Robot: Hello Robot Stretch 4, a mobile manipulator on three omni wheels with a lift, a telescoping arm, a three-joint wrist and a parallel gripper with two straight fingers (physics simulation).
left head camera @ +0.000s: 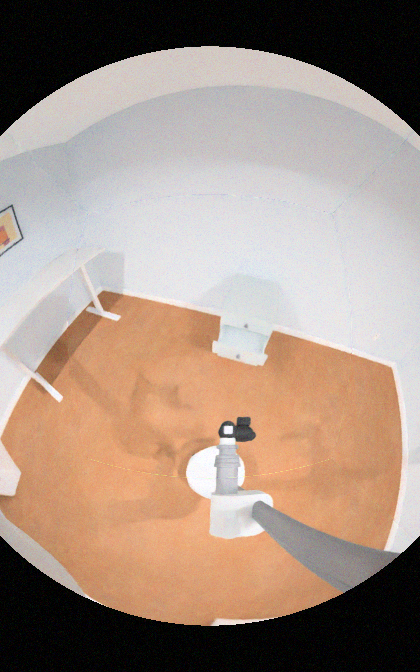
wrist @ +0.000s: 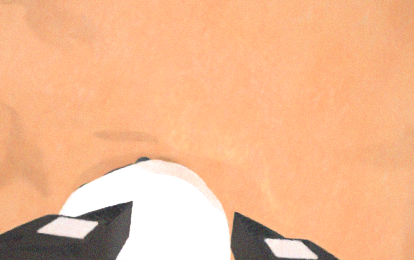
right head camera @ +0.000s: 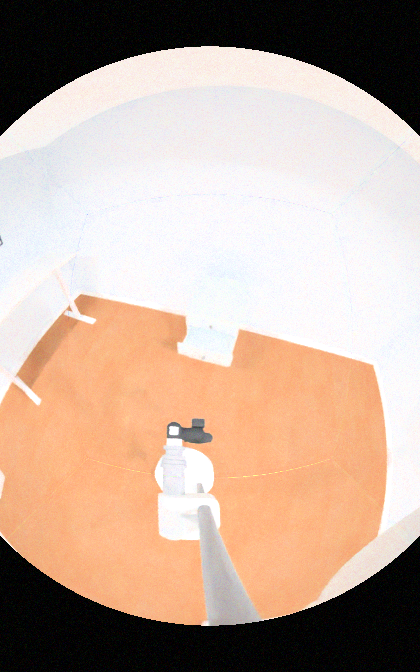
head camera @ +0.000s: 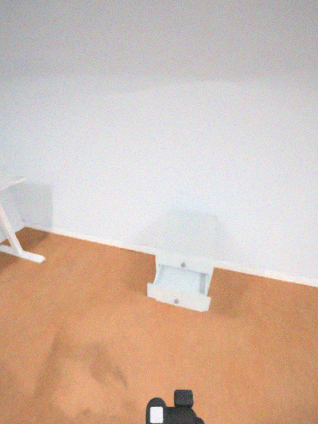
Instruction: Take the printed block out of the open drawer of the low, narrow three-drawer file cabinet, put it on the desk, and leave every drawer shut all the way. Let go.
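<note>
The low, narrow cabinet (head camera: 192,236) (left head camera: 254,297) (right head camera: 215,302) stands against the wall, pale and knobbed. One drawer (head camera: 192,301) (left head camera: 248,356) (right head camera: 215,356) is pulled out, below a shut drawer front (head camera: 167,260). The pale inside of the open drawer shows in the head views; I cannot make out the printed block in it. The white desk (head camera: 9,182) (left head camera: 55,274) (right head camera: 65,290) stands at the left; part of its top shows. My gripper (wrist: 182,224) is open, with nothing between its fingers, above the robot's base and well short of the cabinet.
The robot's round white base (left head camera: 199,472) (right head camera: 201,462) (wrist: 165,220) is below the arm. A white piece of furniture (left head camera: 7,472) shows at the left edge. A framed picture (left head camera: 5,232) hangs on the left wall. Walls stand behind the cabinet and to its right.
</note>
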